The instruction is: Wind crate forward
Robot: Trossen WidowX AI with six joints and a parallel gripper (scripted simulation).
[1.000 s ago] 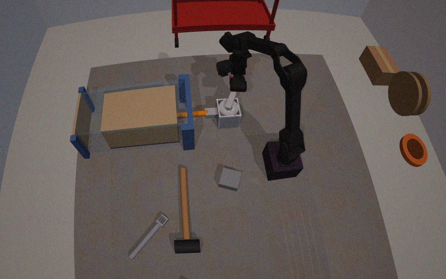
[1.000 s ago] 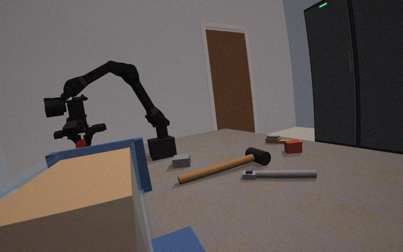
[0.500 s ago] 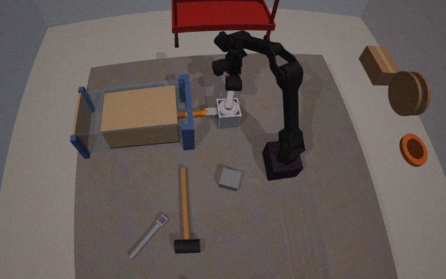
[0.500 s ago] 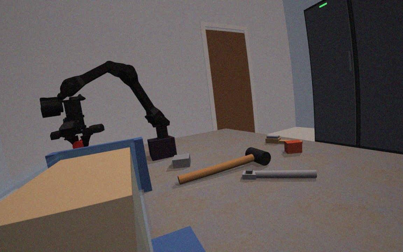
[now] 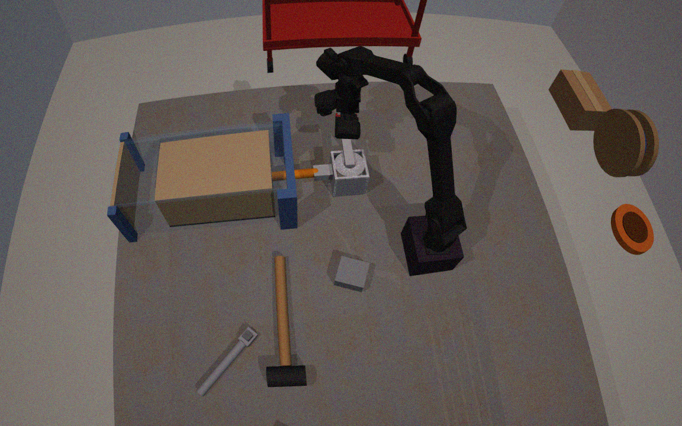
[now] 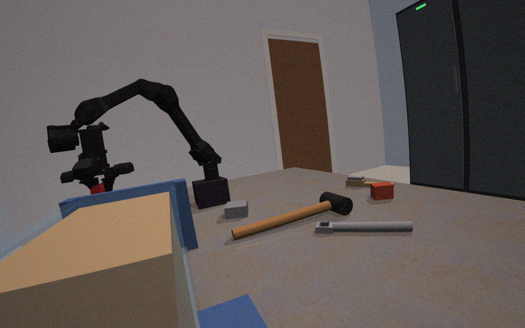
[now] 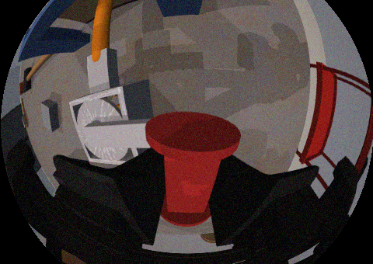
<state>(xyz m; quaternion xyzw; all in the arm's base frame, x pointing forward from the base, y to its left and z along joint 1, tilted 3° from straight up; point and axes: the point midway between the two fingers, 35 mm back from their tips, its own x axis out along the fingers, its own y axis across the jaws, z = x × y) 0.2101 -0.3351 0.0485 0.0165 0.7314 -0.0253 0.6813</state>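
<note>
Right now the winch handle is 4 cm to the left of my gripper tip and 1 cm below it. From my gripper tip the other things lie so: grey winch: 9 cm to the left, 8 cm below, 2 cm behind; red knob: 2 cm above; blue steel frame: 15 cm ahead, 11 cm to the left, 1 cm below.
</note>
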